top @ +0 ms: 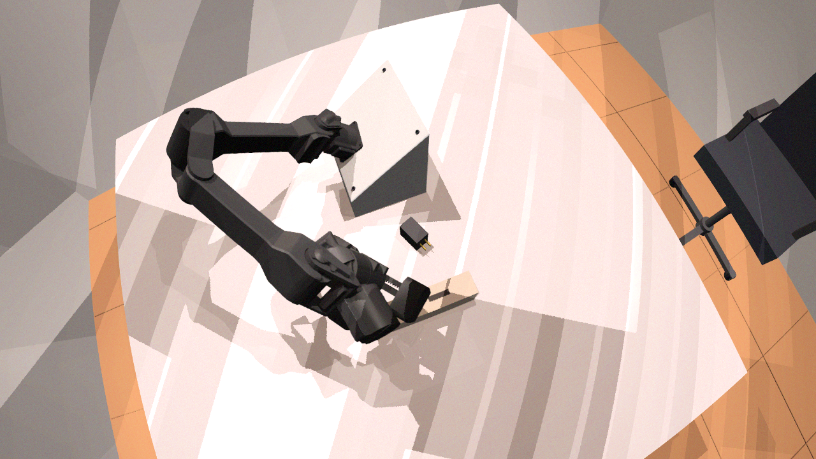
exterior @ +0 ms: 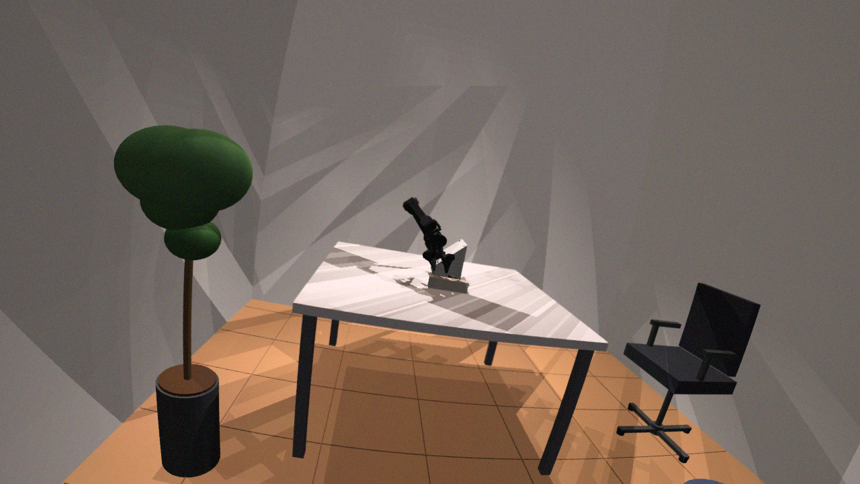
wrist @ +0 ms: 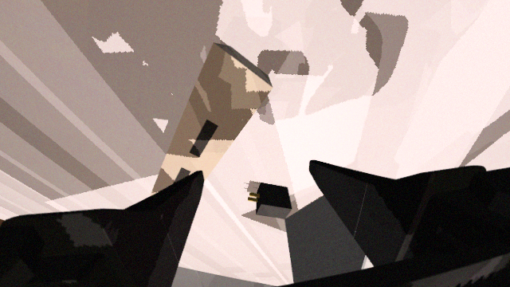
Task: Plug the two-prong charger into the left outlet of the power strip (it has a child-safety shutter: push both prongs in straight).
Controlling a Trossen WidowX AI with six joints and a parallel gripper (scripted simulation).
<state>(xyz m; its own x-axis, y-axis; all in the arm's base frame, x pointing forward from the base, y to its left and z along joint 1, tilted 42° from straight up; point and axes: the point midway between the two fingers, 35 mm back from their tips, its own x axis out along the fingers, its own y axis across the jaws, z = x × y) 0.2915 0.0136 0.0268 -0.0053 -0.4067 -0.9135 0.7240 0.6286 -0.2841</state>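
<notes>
Right now the black two-prong charger is 80 mm behind my gripper tip, 80 mm to the left of it and 50 mm below it.
</notes>
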